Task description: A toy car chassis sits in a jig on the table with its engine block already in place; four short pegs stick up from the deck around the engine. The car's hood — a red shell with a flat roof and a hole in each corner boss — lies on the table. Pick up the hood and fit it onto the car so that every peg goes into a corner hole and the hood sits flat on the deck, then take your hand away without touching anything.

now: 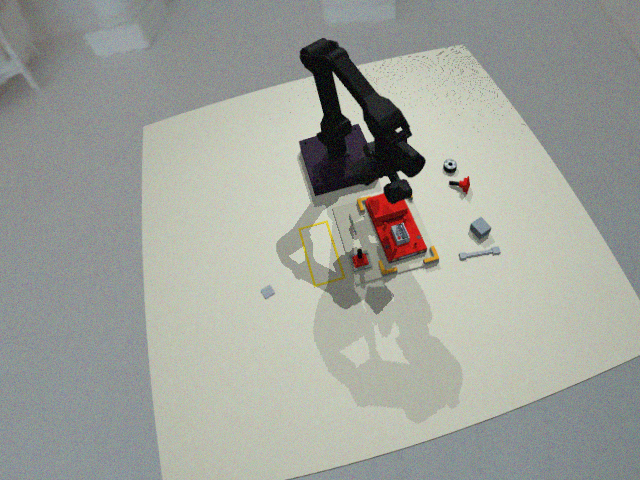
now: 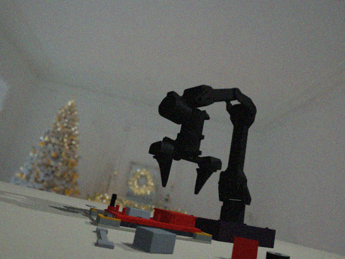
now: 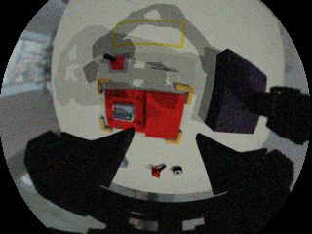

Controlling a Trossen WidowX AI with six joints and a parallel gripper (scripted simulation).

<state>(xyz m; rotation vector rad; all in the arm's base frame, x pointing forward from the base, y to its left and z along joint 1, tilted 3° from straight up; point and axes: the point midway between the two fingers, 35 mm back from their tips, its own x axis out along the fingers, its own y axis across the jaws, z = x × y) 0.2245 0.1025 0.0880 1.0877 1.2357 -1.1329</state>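
Now: the red hood 6 cm below my gripper tip. From my gripper tip the other things lie so: wheel: 12 cm behind, 23 cm to the left, 9 cm below; then grey cube: 12 cm ahead, 24 cm to the left, 9 cm below; then grey engine block: 10 cm ahead, 2 cm to the left, 8 cm below.
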